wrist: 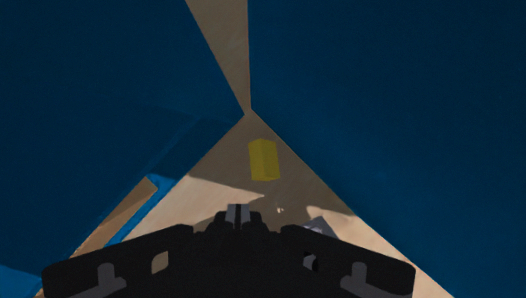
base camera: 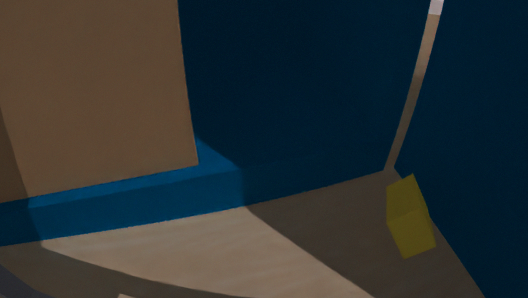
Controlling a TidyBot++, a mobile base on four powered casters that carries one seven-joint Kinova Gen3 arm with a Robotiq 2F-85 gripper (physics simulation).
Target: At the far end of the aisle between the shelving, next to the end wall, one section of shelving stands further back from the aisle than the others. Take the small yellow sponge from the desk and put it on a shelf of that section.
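Frame: origin at the arm's base, x ahead, y left, z up, level; metres.
Where they show: gripper, fingertip midpoint: (wrist: 238, 218).
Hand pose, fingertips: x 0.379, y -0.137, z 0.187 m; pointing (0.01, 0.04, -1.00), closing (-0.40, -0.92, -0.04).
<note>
After its pixels a point has its place.
The small yellow sponge (base camera: 411, 217) {x 0.304, y -0.145, z -0.306 m} (wrist: 263, 160) {x 0.344, y -0.164, z -0.307 m} lies on the floor in shadow, close to the foot of the blue panel at the right and near the corner where a narrow gap opens. My gripper (wrist: 238, 218) {x 0.379, y -0.137, z 0.187 m} is shut with nothing between its fingers. In the wrist view it is above the floor, with the sponge beyond its fingertips and apart from them. The blue shelving (base camera: 135, 192) {x 0.322, y 0.191, z -0.327 m} stands at the left, with its low bottom shelf near the floor. The gripper does not show in the base view. The desk does not show in either view.
A large brown box (base camera: 100, 95) {x 0.338, y 0.204, z -0.192 m} (wrist: 117, 215) {x 0.377, y 0.116, z -0.104 m} stands on the bottom shelf at the left. A dark blue panel (base camera: 480, 125) {x 0.375, y -0.232, z -0.217 m} (wrist: 400, 125) {x 0.412, y -0.217, z 0.266 m} rises at the right. A narrow light gap (base camera: 414, 95) (wrist: 227, 45) separates it from the shelving.
</note>
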